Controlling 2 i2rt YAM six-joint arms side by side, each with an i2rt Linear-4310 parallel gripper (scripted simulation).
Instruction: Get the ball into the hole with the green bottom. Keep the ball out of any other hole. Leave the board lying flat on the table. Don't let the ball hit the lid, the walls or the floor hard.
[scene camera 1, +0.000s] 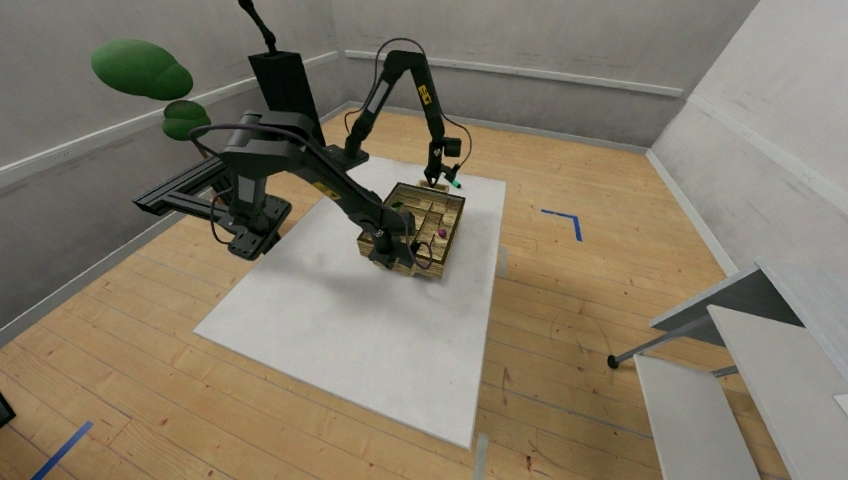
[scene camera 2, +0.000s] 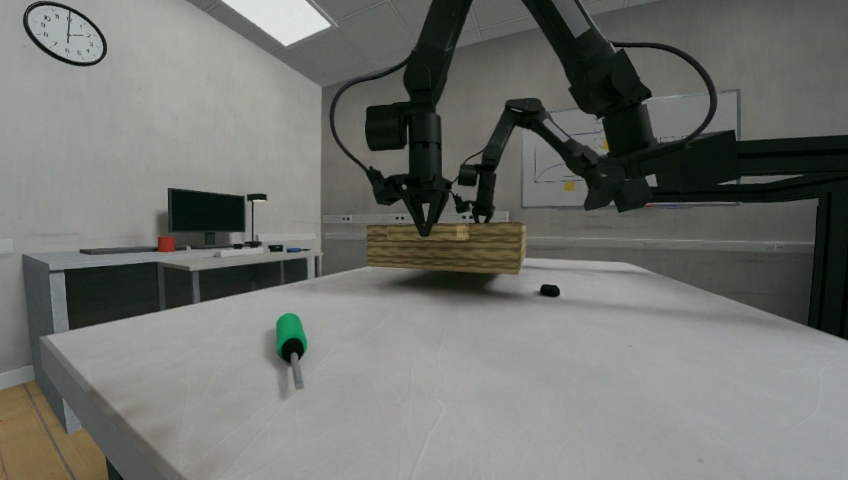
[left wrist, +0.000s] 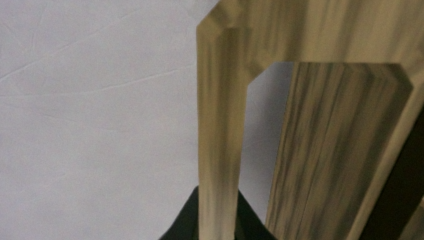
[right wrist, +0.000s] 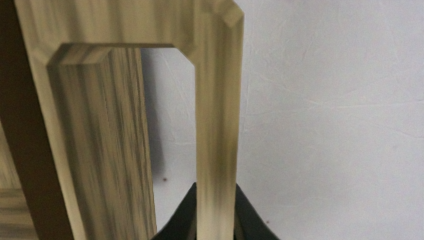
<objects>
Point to my right gripper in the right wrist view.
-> At 215, 191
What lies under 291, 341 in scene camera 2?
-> A green-handled screwdriver.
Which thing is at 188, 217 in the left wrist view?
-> My left gripper.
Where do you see a wooden maze board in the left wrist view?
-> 343, 157
</objects>
